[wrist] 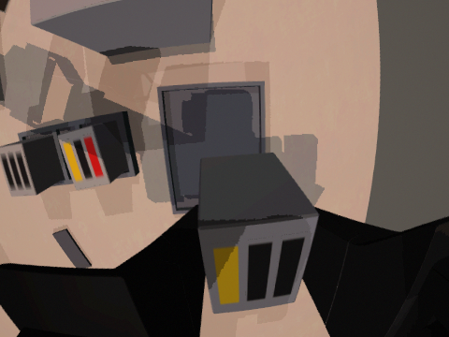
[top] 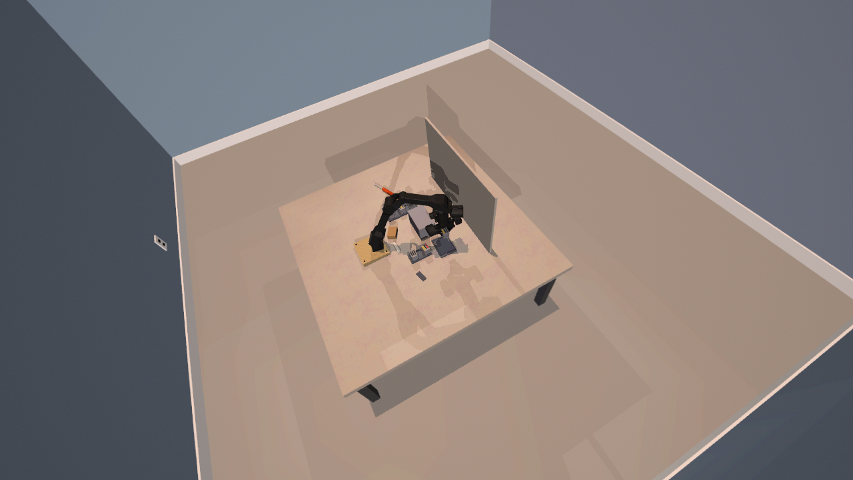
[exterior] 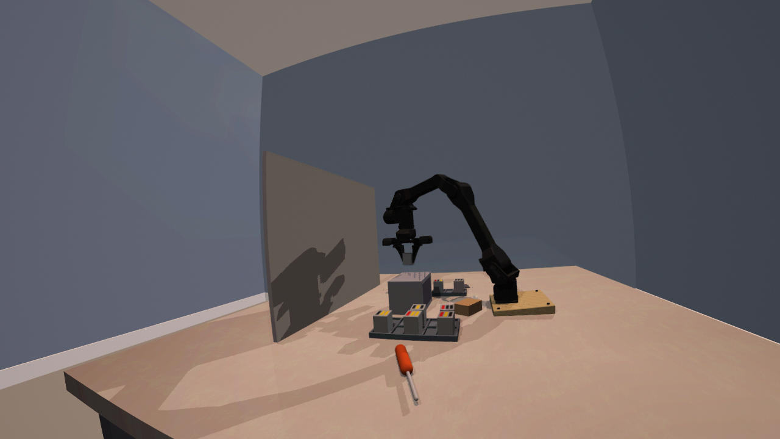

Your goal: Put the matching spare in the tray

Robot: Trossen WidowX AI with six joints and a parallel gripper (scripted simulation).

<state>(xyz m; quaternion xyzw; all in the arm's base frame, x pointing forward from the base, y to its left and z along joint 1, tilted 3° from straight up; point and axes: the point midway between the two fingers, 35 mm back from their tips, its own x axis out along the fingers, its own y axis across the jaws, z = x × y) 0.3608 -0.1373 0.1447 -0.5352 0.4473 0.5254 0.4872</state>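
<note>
My gripper tip is now 110 mm above the dark tray and 10 mm past it. Round my gripper tip: grey mounted unit (190 mm to the left, 80 mm behind, 70 mm below); then small dark piece (190 mm behind, 130 mm to the right, 120 mm below); then tall upright panel (210 mm to the left, 160 mm ahead, 110 mm above).
</note>
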